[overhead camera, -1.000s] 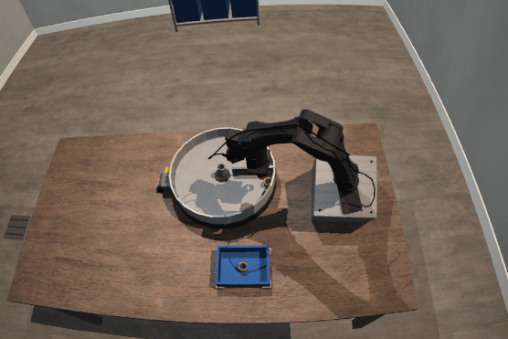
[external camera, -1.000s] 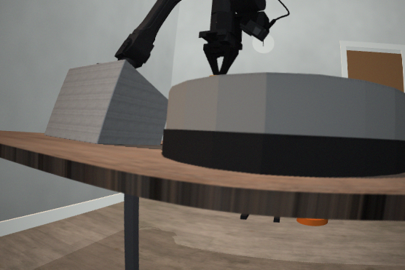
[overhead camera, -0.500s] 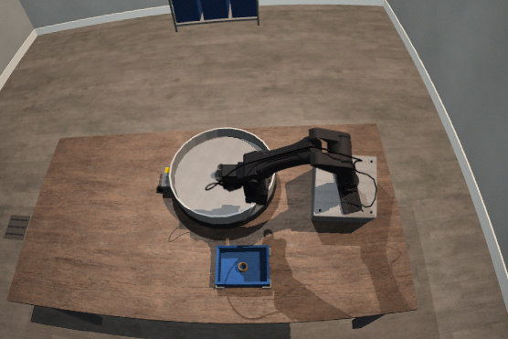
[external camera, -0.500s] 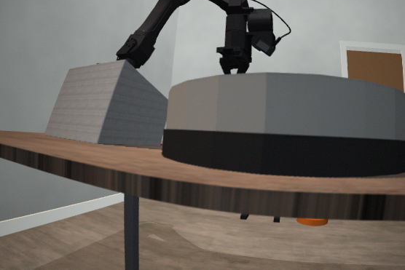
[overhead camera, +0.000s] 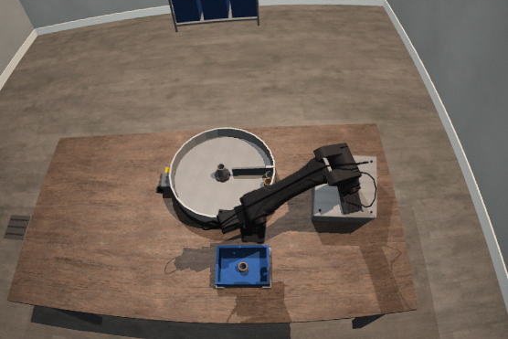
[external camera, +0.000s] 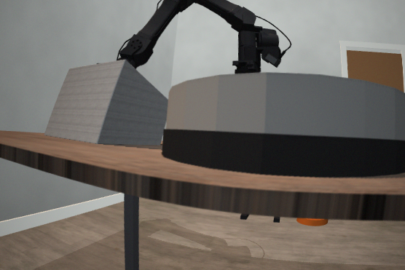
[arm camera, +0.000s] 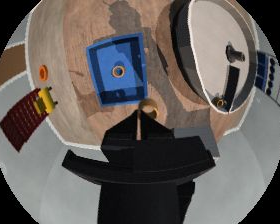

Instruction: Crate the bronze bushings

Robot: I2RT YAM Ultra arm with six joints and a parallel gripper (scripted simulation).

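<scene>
Right now my hand is 14 cm above the blue crate, 6 cm short of it and 5 cm to the right of it. From my hand the other things lie so: grey turntable: 34 cm to the right, 12 cm below, 9 cm ahead.
</scene>
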